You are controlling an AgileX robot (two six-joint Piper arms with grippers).
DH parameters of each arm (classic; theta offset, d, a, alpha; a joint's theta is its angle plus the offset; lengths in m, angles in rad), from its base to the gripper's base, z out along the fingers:
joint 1: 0 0.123 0 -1.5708
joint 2: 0.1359 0 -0.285 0
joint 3: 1.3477 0 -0.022 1.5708
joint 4: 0 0.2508 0 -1.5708
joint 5: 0 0 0.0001 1.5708
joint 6: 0 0.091 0 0
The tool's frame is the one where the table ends.
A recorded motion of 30 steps. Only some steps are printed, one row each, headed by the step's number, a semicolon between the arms.
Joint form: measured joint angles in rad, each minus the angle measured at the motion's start. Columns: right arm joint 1, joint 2, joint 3, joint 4, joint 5, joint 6; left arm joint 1, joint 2, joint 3, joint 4, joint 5, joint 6.
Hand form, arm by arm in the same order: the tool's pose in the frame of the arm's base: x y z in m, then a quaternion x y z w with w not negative. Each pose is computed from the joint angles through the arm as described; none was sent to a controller.
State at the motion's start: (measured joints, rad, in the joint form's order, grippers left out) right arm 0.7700 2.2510 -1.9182 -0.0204 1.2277 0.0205; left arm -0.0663 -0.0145 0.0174 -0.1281 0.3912 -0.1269
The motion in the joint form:
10: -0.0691 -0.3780 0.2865 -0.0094 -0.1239 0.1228; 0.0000 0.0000 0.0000 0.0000 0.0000 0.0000
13: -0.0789 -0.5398 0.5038 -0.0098 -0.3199 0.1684; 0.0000 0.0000 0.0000 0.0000 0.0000 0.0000
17: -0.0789 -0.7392 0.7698 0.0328 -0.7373 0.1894; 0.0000 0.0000 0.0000 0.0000 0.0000 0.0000
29: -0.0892 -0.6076 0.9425 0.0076 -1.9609 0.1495; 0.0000 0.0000 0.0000 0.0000 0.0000 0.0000
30: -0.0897 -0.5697 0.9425 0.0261 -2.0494 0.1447; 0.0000 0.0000 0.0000 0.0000 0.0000 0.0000
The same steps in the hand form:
10: 0.3073 0.2561 0.2778 -0.27619 0.94829 0.05088 0.14793; 0.0514 -0.0079 0.1732 -0.05771 0.80385 -0.11125 0.58149
13: 0.2845 0.2325 0.2847 -0.24827 0.94216 0.08334 0.20916; 0.0514 -0.0079 0.1732 -0.05771 0.80385 -0.11125 0.58149
17: 0.2575 0.2137 0.2967 -0.21550 0.89465 0.17474 0.35020; 0.0514 -0.0079 0.1732 -0.05771 0.80385 -0.11125 0.58149
29: 0.2876 0.2339 0.2964 -0.17063 0.62838 0.31246 0.69166; 0.0514 -0.0079 0.1732 -0.05771 0.80385 -0.11125 0.58149
30: 0.2924 0.2361 0.2902 -0.15815 0.61159 0.31821 0.70688; 0.0514 -0.0079 0.1732 -0.05771 0.80385 -0.11125 0.58149

